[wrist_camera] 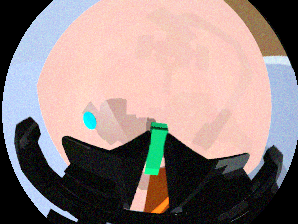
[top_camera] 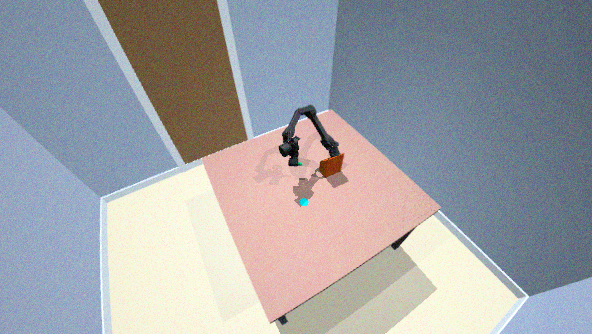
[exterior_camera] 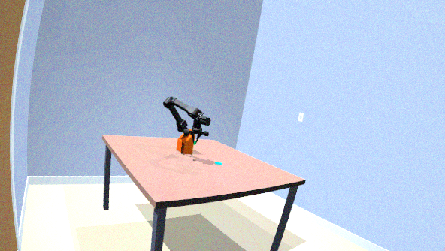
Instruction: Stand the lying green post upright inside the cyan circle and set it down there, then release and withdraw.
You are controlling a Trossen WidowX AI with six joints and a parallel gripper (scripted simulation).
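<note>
The green post is 20 mm behind my gripper tip and 10 mm to the left of it. Also, from my gripper tip: cyan circle (220 mm to the left, 150 mm below, 70 mm ahead).
</note>
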